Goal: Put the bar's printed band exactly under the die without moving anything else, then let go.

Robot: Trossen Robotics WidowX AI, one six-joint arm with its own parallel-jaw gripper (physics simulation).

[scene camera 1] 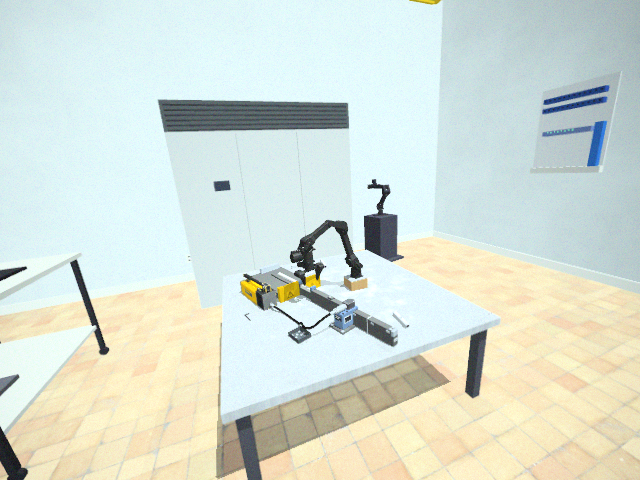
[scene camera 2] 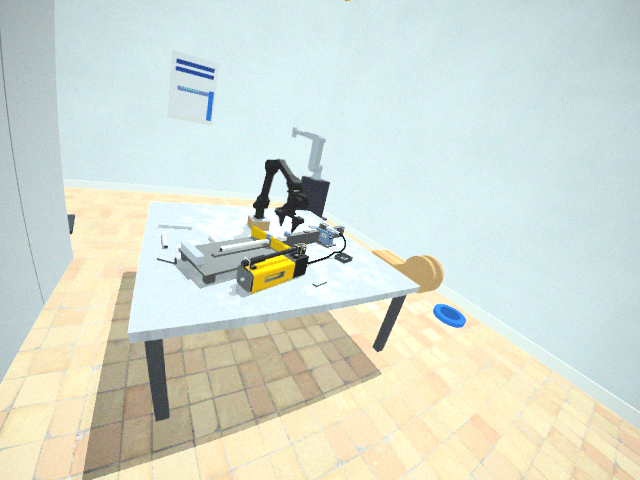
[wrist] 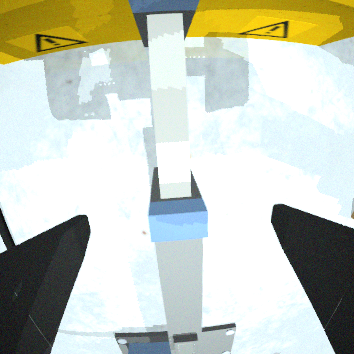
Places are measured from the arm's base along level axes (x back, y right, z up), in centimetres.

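Pixels of known places: gripper, fingertip midpoint: (scene camera 1: 311, 283) (scene camera 2: 286, 229) (wrist: 180, 219); arm's base, origin of the base link: (scene camera 1: 356, 276) (scene camera 2: 259, 216).
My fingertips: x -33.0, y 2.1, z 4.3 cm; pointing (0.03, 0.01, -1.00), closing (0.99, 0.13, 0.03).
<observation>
Ahead of a thing's pixels: the offset from my fingertips to its middle. "*": to the spot under its first point. Level surfaces: height alone.
The white bar (scene camera 1: 286, 277) (scene camera 2: 245, 245) (wrist: 170, 100) lies lengthwise. In the wrist view it passes through a blue guide at the yellow guard {* dx -11.1, dy +9.7, dz -5.8 cm} (scene camera 1: 288, 291) (wrist: 60, 30) and its near end sits at a second blue guide {* dx +0.2, dy -1.5, dz -1.8 cm} (wrist: 178, 225). No printed band can be made out on it. My gripper (scene camera 1: 311, 276) (scene camera 2: 287, 227) (wrist: 180, 219) is wide open and empty above the second guide, one finger on each side. A grey rail (scene camera 1: 330, 299) (wrist: 182, 280) runs on to the blue press {* dx -3.4, dy -36.7, dz -4.3 cm} (scene camera 1: 343, 318) (scene camera 2: 325, 236). The die cannot be made out.
A yellow housing {dx -26.7, dy +23.3, dz -4.6 cm} (scene camera 1: 251, 291) (scene camera 2: 271, 273) stands beside the grey bed. A black cable leads past a small dark box {* dx -21.9, dy -25.5, dz -11.0 cm} (scene camera 1: 299, 333) (scene camera 2: 343, 257) to the press. A hex key {dx -37.7, dy +4.9, dz -10.8 cm} (scene camera 1: 248, 316) (scene camera 2: 319, 283) and a loose white strip {dx +24.0, dy -47.4, dz -10.1 cm} (scene camera 1: 400, 319) lie on the table {dz -11.1 cm} (scene camera 1: 310, 377) (scene camera 2: 356, 289).
</observation>
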